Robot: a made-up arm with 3 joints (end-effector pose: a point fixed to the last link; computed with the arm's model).
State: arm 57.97 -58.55 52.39
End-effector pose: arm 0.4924 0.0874 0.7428 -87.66 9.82 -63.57
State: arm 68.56 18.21 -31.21
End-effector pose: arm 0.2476 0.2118 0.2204 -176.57 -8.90 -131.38
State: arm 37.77 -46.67 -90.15
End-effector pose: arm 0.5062 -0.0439 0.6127 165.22 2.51 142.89
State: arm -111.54 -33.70 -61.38
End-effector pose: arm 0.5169 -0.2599 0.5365 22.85 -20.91 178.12
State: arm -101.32 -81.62 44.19
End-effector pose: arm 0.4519 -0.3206 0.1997 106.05 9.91 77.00
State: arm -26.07 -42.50 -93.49
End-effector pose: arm 0.4971 -0.1306 0.6243 106.79 -32.73 164.82
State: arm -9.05 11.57 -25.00
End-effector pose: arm 0.2990 0.2297 0.7656 117.80 48.76 -163.65
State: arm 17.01 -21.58 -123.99
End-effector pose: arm 0.3920 0.0950 0.5649 162.42 -47.59 150.96
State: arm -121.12 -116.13 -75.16
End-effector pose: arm 0.2612 0.0397 0.0427 -63.09 -52.66 -70.94
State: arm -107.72 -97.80 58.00
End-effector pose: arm 0.3754 -0.2644 0.1001 121.47 19.84 80.89
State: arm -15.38 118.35 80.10
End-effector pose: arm -0.3339 -0.2134 0.7755 -58.52 18.69 133.95
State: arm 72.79 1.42 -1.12
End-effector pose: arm 0.3631 0.2109 0.2832 -161.10 11.92 -110.69
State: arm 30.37 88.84 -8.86
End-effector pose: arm -0.3020 0.2324 0.5741 121.55 31.54 -83.79
